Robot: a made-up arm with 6 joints.
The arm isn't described. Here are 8 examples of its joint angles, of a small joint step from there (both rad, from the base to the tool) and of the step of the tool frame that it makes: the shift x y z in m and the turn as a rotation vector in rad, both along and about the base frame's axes.
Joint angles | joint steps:
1: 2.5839 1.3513 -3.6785 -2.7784 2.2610 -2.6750 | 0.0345 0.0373 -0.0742 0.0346 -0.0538 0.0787
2: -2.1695 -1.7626 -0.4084 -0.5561 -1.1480 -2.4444 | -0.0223 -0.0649 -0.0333 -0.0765 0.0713 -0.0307
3: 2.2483 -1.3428 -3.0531 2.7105 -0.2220 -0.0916 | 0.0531 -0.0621 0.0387 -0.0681 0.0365 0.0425
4: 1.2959 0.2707 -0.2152 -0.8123 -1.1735 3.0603 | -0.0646 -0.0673 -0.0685 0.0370 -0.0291 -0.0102
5: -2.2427 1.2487 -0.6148 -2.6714 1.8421 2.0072 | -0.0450 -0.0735 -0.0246 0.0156 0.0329 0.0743
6: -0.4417 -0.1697 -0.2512 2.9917 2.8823 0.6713 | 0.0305 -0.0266 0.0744 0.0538 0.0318 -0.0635
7: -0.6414 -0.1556 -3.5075 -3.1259 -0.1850 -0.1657 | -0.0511 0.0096 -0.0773 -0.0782 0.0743 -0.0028
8: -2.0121 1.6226 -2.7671 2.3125 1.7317 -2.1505 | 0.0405 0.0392 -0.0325 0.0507 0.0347 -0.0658
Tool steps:
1: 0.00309 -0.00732 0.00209 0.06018 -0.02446 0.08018
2: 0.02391 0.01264 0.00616 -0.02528 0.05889 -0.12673
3: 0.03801 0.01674 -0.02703 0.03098 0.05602 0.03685
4: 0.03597 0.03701 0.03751 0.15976 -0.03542 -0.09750
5: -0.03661 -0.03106 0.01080 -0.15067 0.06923 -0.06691
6: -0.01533 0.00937 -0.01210 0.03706 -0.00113 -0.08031
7: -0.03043 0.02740 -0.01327 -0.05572 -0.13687 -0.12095
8: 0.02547 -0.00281 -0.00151 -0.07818 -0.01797 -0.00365
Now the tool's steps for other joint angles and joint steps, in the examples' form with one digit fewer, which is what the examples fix.
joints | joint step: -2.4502 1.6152 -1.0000 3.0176 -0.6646 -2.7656 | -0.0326 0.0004 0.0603 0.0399 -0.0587 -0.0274
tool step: 0.0185 0.0010 0.0284 0.0773 -0.0930 -0.0544
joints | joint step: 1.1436 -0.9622 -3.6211 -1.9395 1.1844 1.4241 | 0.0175 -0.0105 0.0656 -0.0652 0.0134 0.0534
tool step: 0.0098 -0.0063 0.0231 0.0139 0.0417 0.0035
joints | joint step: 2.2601 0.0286 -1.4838 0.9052 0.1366 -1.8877 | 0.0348 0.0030 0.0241 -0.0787 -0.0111 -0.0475
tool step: -0.0210 -0.0118 -0.0088 0.0699 -0.1051 0.0466
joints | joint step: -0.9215 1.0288 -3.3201 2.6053 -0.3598 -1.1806 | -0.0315 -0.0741 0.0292 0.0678 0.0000 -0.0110
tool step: -0.0173 0.0090 0.0258 -0.0110 -0.0577 0.0099
